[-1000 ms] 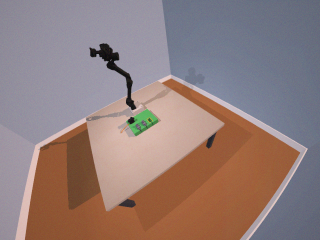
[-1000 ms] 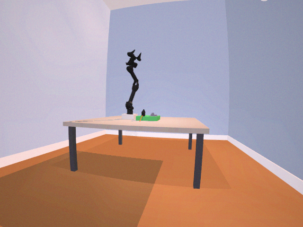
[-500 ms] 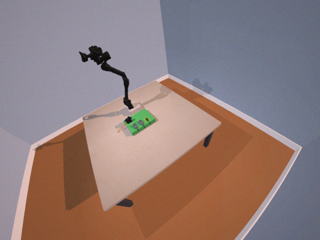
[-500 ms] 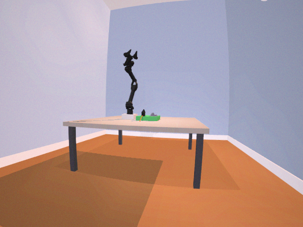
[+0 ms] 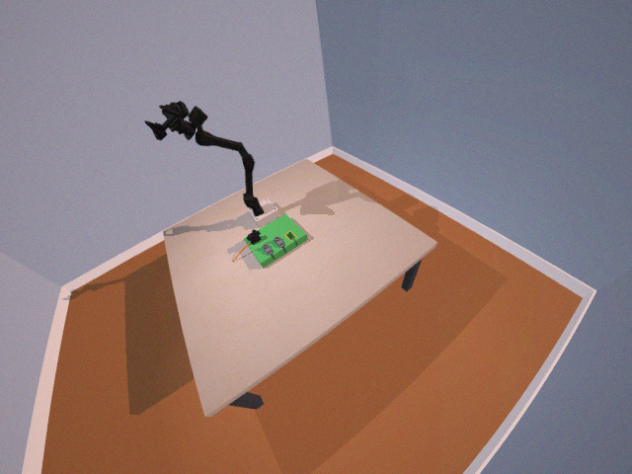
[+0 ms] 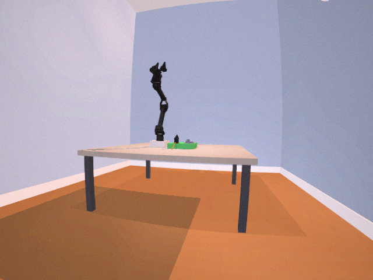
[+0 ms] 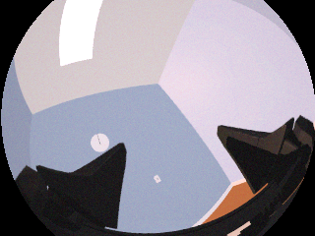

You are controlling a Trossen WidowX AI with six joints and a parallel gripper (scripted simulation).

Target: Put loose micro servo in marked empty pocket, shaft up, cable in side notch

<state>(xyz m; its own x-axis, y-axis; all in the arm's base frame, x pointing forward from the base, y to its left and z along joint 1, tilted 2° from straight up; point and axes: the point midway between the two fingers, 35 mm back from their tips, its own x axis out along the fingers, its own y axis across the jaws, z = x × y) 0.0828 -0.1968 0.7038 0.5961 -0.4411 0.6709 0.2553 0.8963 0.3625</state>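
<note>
My gripper tip is now 90 mm short of the green deck, 240 mm to the right of it and 760 mm above it.
</note>
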